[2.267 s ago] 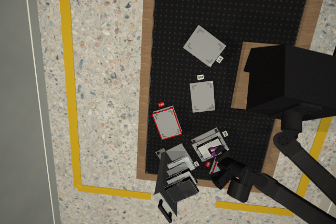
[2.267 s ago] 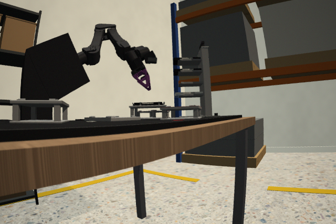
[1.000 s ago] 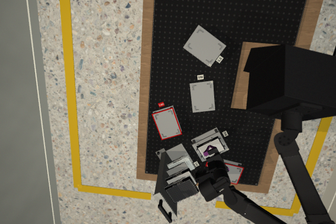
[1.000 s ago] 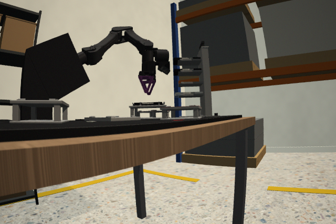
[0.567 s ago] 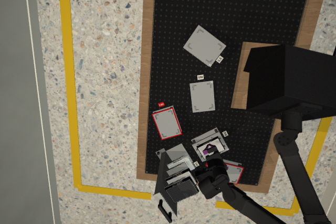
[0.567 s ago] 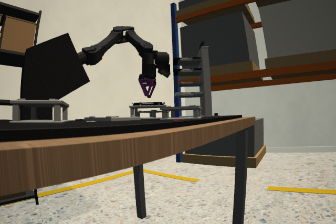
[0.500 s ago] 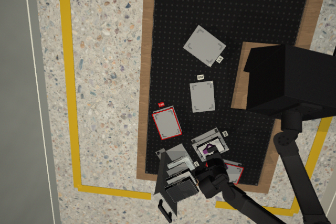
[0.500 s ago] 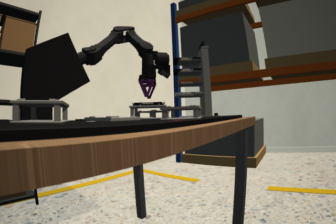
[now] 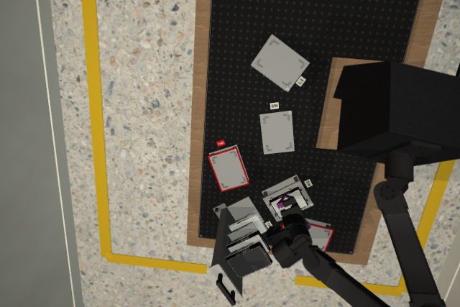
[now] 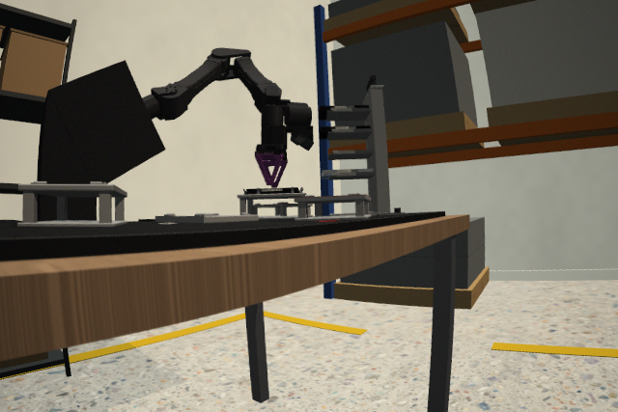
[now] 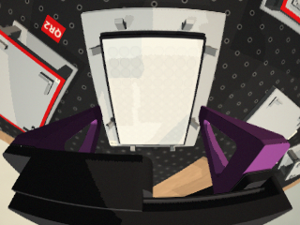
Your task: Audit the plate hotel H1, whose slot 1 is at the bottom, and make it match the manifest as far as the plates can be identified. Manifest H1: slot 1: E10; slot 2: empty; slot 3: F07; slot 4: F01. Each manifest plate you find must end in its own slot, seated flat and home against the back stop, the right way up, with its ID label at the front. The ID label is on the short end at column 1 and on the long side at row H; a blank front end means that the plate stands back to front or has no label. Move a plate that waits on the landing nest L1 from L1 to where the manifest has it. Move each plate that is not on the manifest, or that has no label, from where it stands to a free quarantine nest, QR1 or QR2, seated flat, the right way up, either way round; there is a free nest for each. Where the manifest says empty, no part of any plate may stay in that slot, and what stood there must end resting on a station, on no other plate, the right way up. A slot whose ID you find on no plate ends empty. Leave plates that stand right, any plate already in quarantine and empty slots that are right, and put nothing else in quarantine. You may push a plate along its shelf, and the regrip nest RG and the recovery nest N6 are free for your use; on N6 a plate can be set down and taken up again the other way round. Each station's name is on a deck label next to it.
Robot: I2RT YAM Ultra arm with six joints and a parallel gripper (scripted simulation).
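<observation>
My gripper is now 30 mm above the regrip nest RG. Round my hand: quarantine nest QR2 (150 mm to the left, 130 mm behind, 50 mm below); then H1 deck label (160 mm to the left, 90 mm below, 40 mm ahead); then white well plate (140 mm ahead, 120 mm to the left, 20 mm above).
</observation>
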